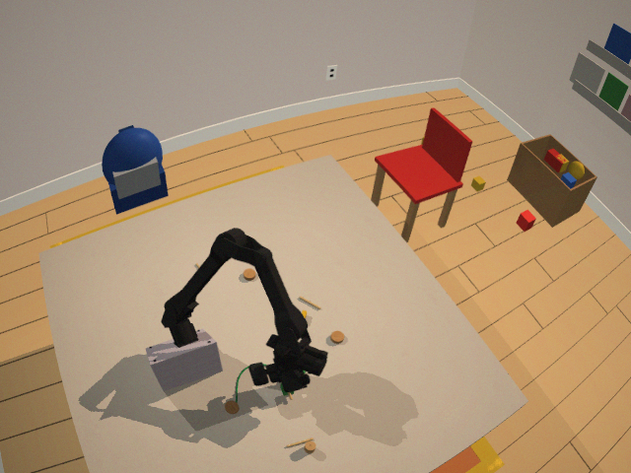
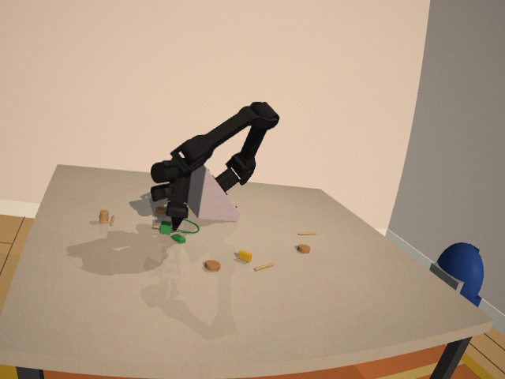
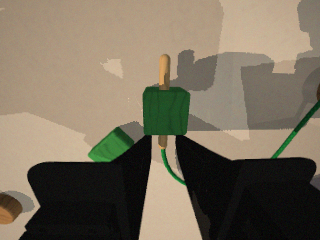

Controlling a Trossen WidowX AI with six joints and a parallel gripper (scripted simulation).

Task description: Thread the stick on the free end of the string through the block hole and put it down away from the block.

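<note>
My gripper tip is now 1 cm to the left of the thin wooden stick. Round my gripper tip: round wooden button (18 cm behind, 1 cm below); wooden cylinder (22 cm to the right, 6 cm behind); green block (5 cm ahead, 1 cm below).
</note>
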